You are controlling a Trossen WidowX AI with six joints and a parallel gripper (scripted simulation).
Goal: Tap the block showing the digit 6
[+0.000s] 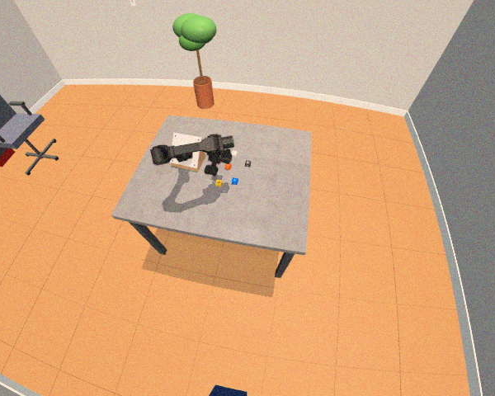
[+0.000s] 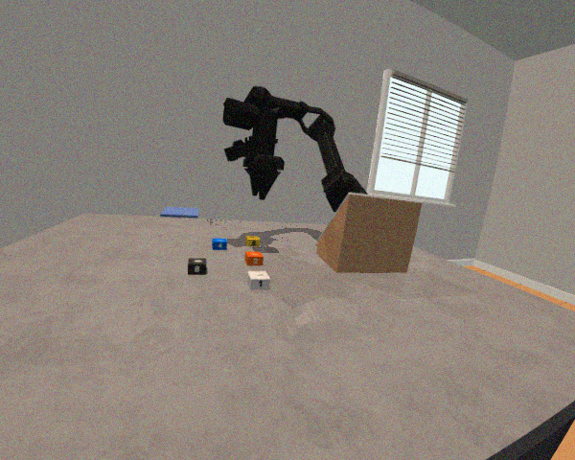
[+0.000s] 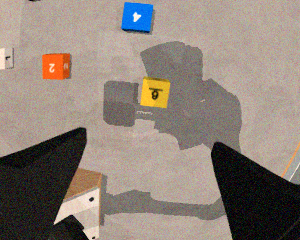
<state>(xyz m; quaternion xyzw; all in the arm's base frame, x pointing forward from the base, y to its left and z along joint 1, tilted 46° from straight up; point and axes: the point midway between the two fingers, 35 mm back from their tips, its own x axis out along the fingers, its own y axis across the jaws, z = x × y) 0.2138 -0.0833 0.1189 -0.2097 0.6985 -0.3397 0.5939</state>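
My gripper tip is 1 cm to the left of the yellow block and 11 cm above it. Round my gripper tip: orange block (4 cm ahead, 12 cm to the left, 11 cm below); black block (16 cm ahead, 15 cm to the left, 11 cm below); blue block (9 cm ahead, 1 cm to the left, 11 cm below).
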